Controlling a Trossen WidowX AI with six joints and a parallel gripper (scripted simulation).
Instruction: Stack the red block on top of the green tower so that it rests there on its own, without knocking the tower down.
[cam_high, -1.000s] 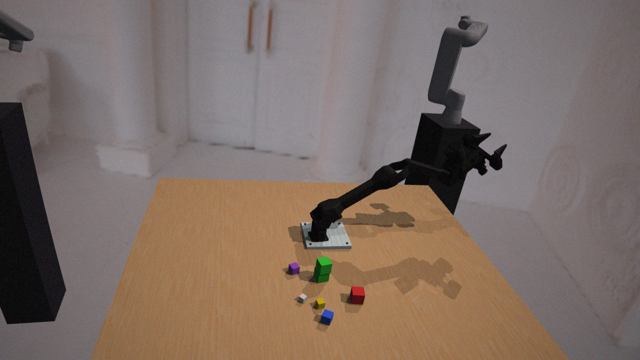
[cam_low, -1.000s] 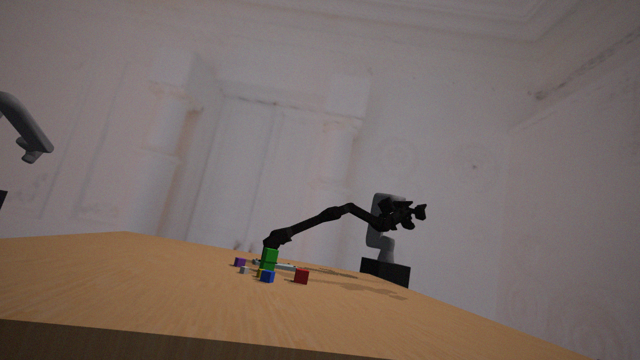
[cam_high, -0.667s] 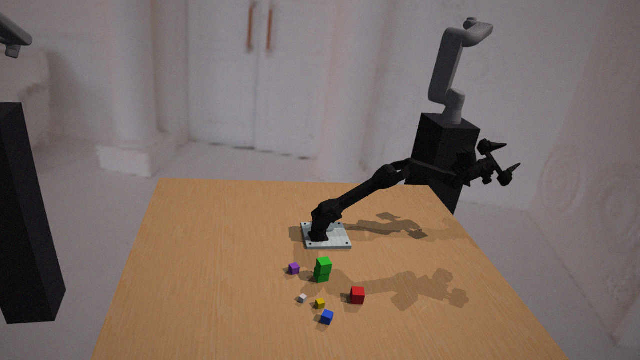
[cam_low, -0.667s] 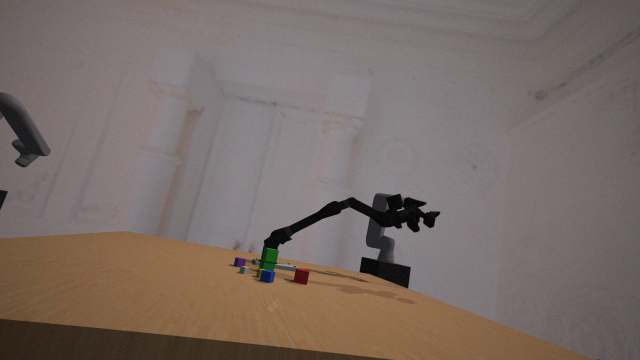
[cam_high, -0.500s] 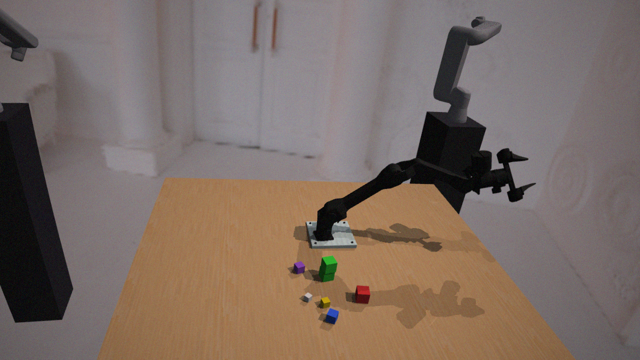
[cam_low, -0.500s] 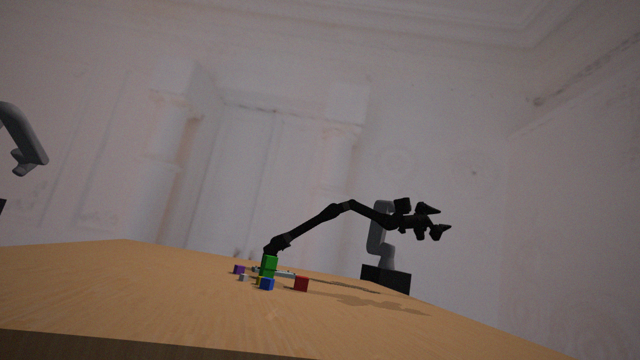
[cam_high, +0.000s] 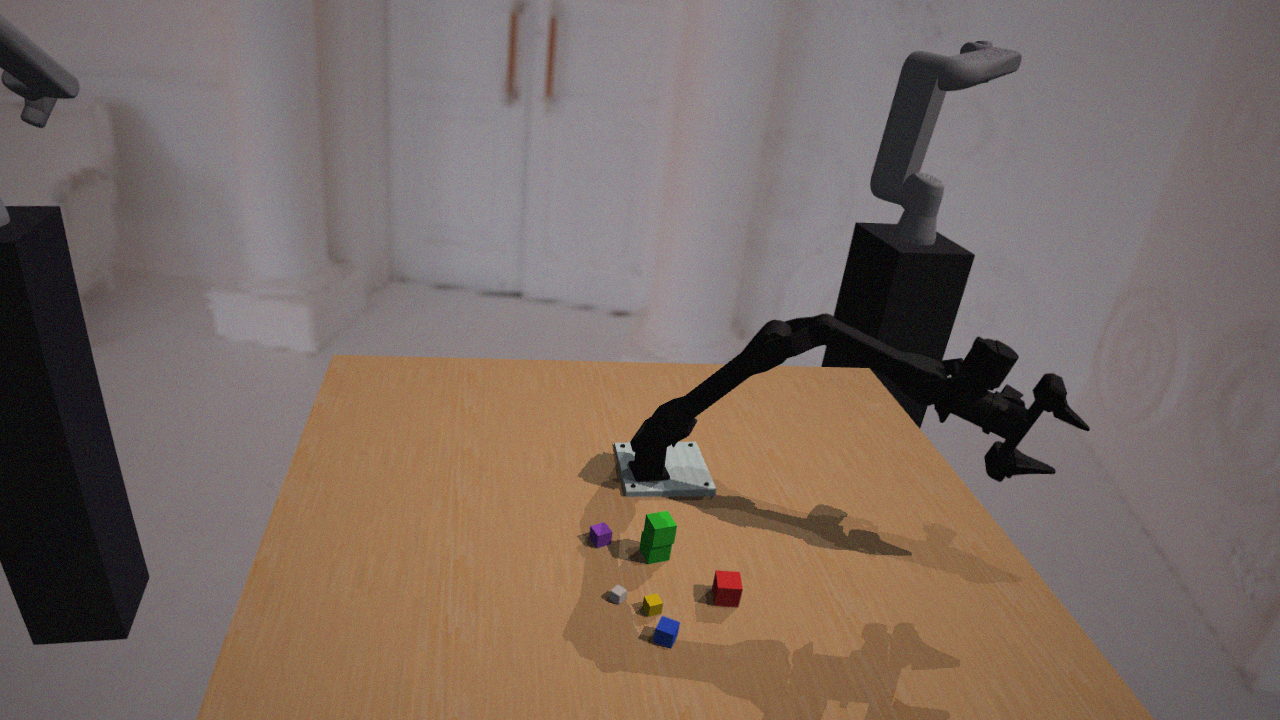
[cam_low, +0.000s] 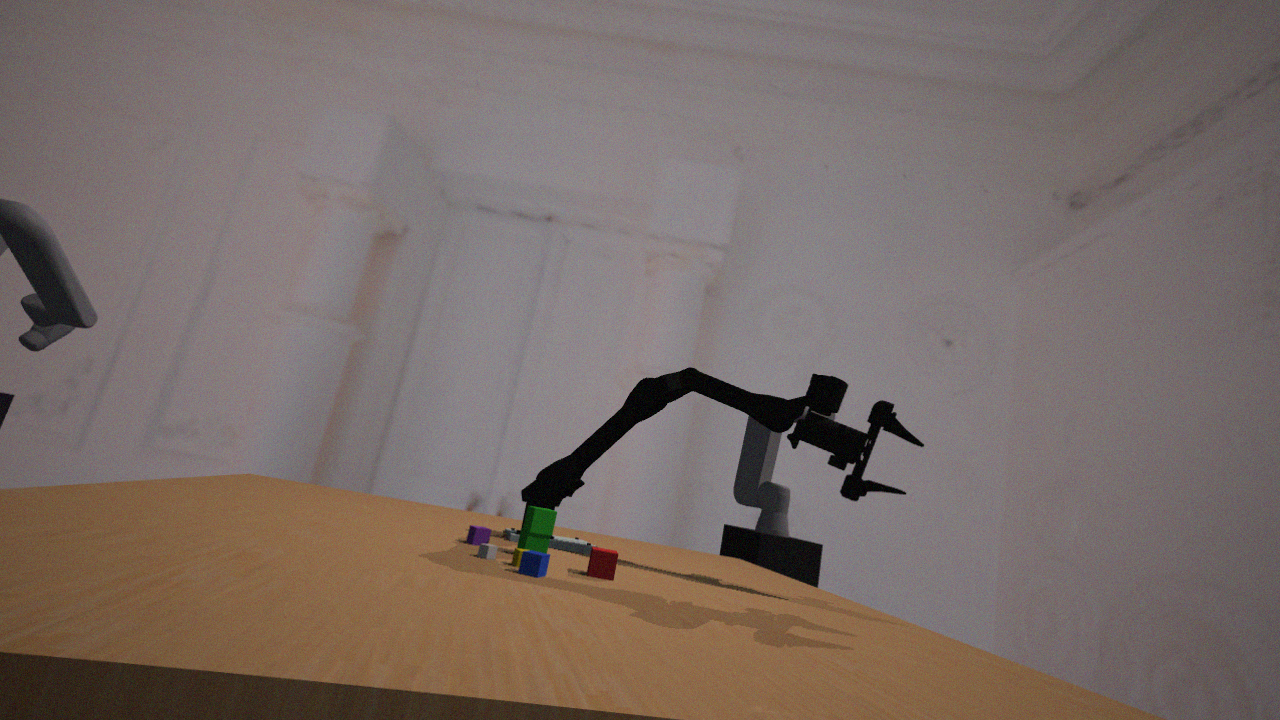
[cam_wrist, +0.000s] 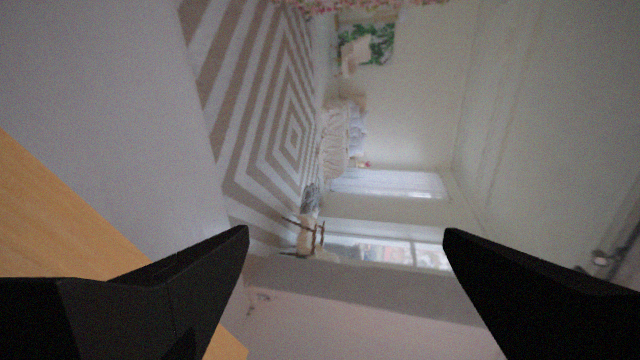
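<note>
Now: the red block 4 cm behind my gripper tip, 53 cm to the right of it and 24 cm below it. From my gripper tip the other things lie so: blue block 3 cm ahead, 65 cm to the right, 25 cm below; green block 15 cm behind, 62 cm to the right, 21 cm below; yellow block 3 cm behind, 66 cm to the right, 25 cm below.
</note>
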